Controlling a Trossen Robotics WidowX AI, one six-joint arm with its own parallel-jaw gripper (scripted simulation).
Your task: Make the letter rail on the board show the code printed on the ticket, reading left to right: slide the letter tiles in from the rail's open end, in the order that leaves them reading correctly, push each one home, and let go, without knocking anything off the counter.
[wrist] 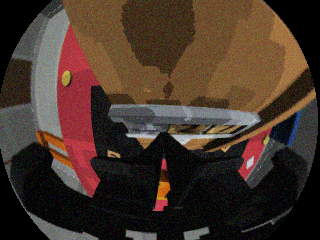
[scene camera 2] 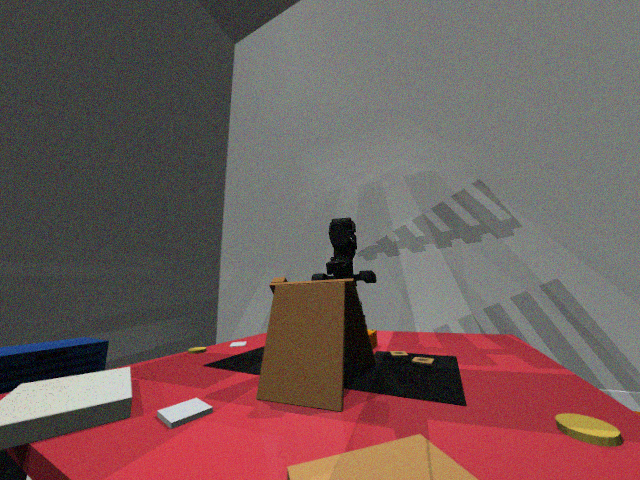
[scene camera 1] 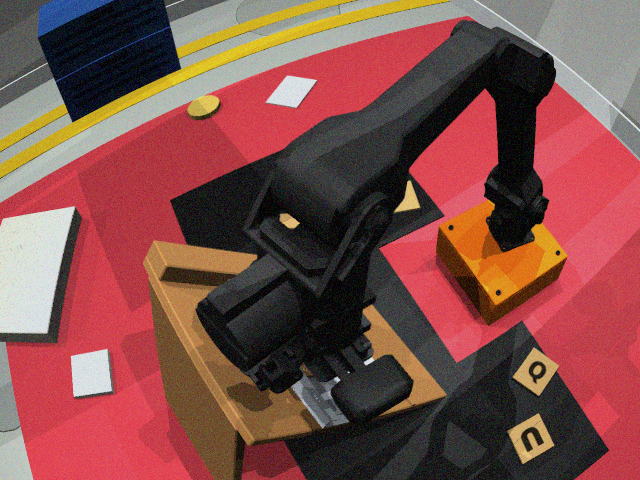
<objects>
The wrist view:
gripper
brown sloped board
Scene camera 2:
small white block
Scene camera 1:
gripper
small white block
brown sloped board
</objects>
